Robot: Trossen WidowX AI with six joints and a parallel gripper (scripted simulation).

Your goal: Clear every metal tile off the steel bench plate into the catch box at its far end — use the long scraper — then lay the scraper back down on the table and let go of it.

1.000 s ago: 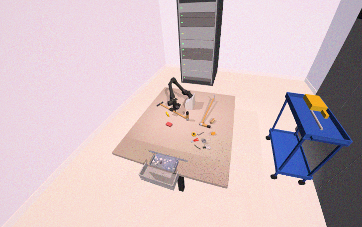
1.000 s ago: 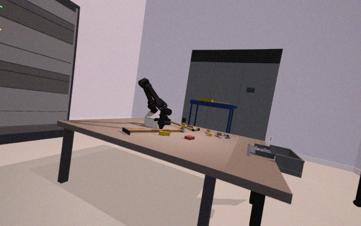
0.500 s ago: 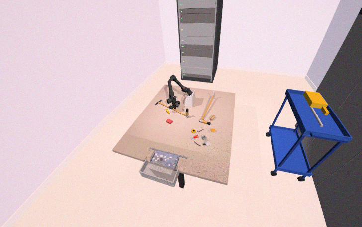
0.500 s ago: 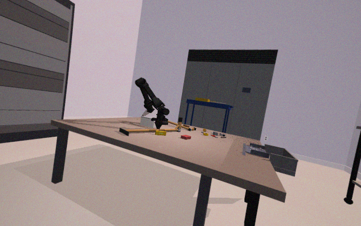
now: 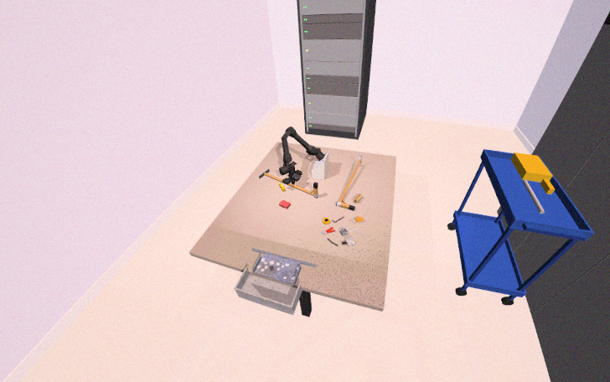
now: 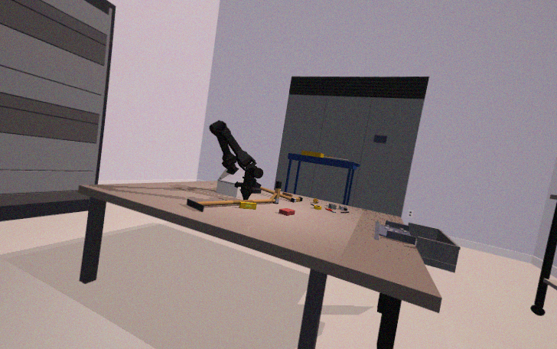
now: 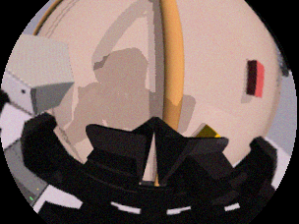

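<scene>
The long scraper lies 10 mm ahead of my gripper tip, 40 mm to the right of it and 50 mm above it. Round my gripper tip: yellow tape roll (290 mm ahead, 420 mm to the left); then yellow block (80 mm ahead, 80 mm to the right, 10 mm above); then red block (250 mm ahead, 50 mm to the left).
</scene>
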